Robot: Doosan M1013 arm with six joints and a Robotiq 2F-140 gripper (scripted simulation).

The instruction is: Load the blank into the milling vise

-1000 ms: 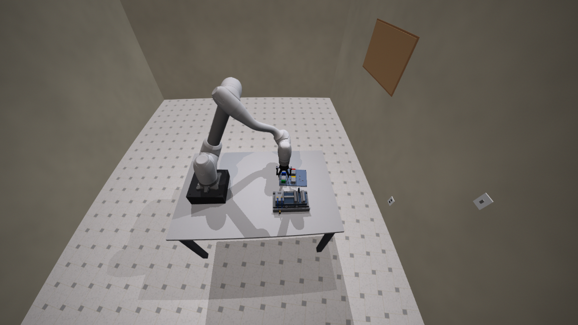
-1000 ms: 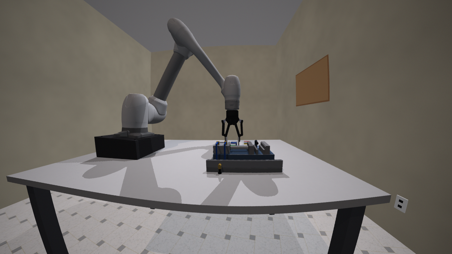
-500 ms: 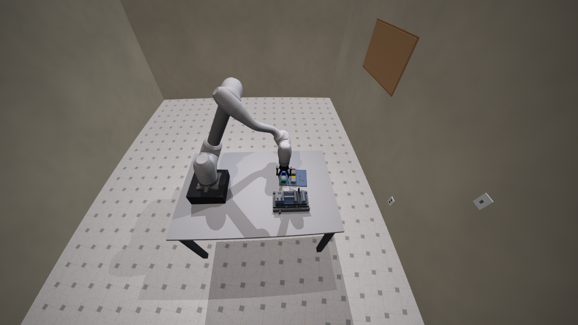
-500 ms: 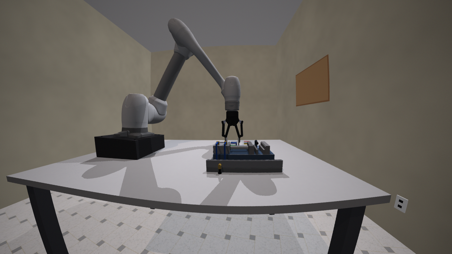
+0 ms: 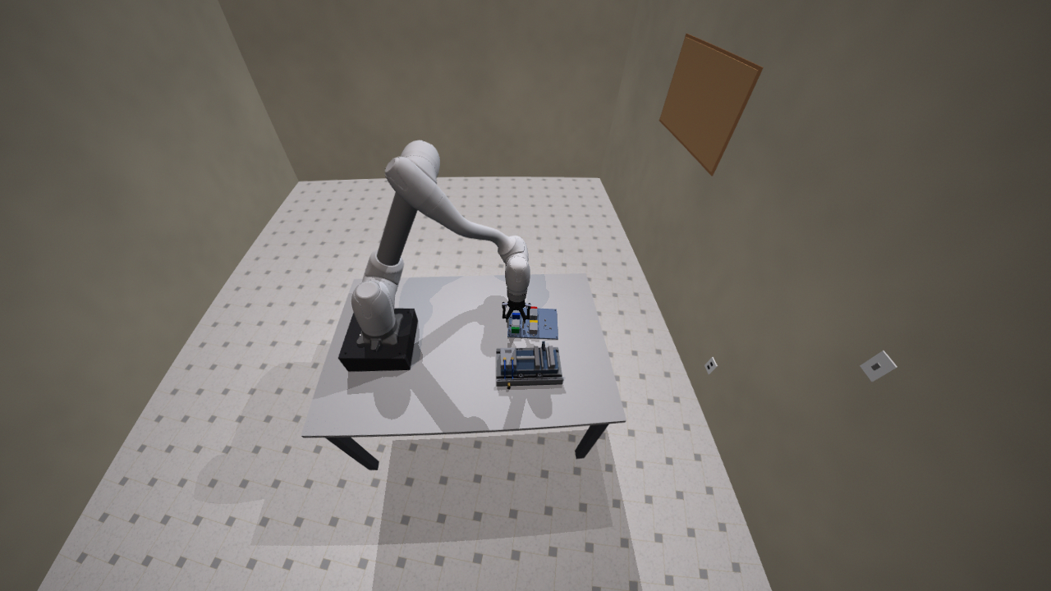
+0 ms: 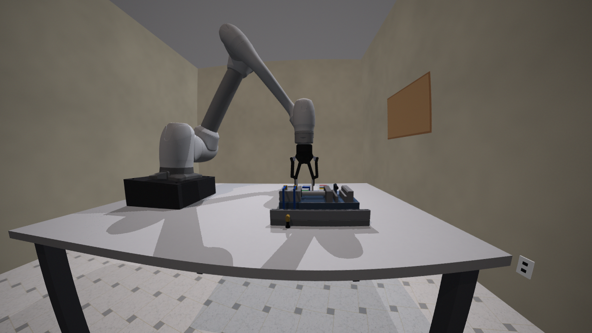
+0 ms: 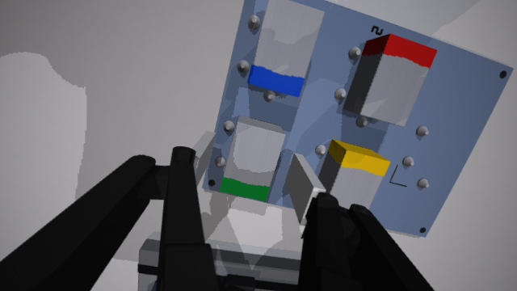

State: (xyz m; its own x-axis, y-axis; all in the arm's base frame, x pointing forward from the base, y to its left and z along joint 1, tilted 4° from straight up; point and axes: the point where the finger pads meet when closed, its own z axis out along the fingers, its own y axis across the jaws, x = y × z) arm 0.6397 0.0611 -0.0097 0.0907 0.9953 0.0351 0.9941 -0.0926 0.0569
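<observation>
My hand is 3 cm above the green-ended blank. Also, from my hand: blue infeed plate 9 cm ahead, 5 cm below, 4 cm to the left; blue-ended blank 9 cm to the left, 3 cm below, 1 cm ahead; blank with yellow end 9 cm ahead, 3 cm below, 1 cm to the right.
</observation>
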